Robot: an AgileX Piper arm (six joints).
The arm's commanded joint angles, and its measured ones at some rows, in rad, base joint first. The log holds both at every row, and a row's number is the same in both.
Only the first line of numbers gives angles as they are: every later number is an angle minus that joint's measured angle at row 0.
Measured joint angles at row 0:
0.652 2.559 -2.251 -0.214 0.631 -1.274
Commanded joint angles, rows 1 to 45:
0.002 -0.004 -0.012 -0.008 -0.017 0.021
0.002 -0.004 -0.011 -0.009 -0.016 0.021
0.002 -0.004 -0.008 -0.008 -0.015 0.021
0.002 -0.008 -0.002 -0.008 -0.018 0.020
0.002 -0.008 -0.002 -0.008 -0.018 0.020
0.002 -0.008 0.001 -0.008 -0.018 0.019
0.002 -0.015 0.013 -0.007 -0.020 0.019
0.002 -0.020 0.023 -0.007 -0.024 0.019
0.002 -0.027 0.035 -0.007 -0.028 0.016
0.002 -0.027 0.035 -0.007 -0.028 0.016
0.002 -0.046 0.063 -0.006 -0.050 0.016
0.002 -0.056 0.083 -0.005 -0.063 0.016
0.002 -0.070 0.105 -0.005 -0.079 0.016
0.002 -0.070 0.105 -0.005 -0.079 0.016
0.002 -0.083 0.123 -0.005 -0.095 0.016
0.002 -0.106 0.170 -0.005 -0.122 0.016
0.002 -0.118 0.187 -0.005 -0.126 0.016
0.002 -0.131 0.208 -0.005 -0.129 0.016
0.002 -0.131 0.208 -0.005 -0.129 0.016
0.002 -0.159 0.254 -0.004 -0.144 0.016
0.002 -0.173 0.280 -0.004 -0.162 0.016
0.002 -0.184 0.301 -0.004 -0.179 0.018
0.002 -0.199 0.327 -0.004 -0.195 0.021
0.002 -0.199 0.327 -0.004 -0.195 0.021
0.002 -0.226 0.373 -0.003 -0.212 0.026
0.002 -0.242 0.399 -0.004 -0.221 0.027
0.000 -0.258 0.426 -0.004 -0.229 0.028
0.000 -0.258 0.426 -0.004 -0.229 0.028
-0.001 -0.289 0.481 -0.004 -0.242 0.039
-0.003 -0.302 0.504 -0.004 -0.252 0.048
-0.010 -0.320 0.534 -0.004 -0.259 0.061
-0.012 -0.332 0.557 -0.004 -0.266 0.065
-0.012 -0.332 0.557 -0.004 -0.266 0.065
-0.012 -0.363 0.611 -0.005 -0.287 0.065
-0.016 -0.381 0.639 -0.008 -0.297 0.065
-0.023 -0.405 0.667 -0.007 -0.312 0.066
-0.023 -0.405 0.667 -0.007 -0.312 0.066
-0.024 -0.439 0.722 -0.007 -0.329 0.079
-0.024 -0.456 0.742 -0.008 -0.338 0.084
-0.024 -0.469 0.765 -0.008 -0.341 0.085
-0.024 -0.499 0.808 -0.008 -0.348 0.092
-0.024 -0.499 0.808 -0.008 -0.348 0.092
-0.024 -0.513 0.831 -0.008 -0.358 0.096
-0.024 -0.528 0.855 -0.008 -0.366 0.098
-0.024 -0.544 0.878 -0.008 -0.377 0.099
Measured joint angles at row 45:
-0.022 -0.500 0.826 -0.003 -0.352 0.081
